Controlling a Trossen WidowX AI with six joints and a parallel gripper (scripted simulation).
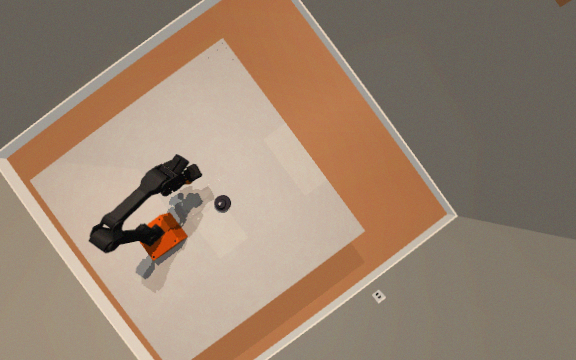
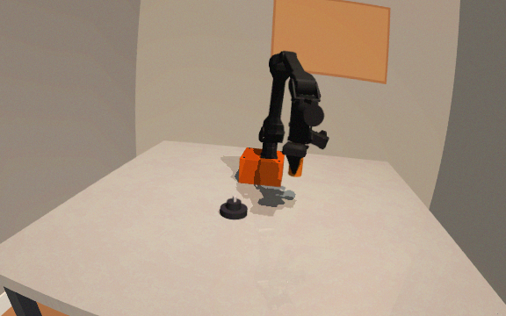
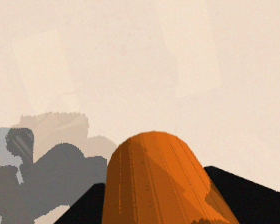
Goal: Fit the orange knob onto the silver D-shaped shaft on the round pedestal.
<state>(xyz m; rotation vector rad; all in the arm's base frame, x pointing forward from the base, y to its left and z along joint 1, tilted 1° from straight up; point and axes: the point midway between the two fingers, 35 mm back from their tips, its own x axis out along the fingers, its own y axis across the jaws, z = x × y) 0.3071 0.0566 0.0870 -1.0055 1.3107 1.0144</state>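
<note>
The round dark pedestal lies 170 mm to the right of my gripper tip and 110 mm below it. From my gripper tip the other things lie so: orange knob: 30 mm above.
</note>
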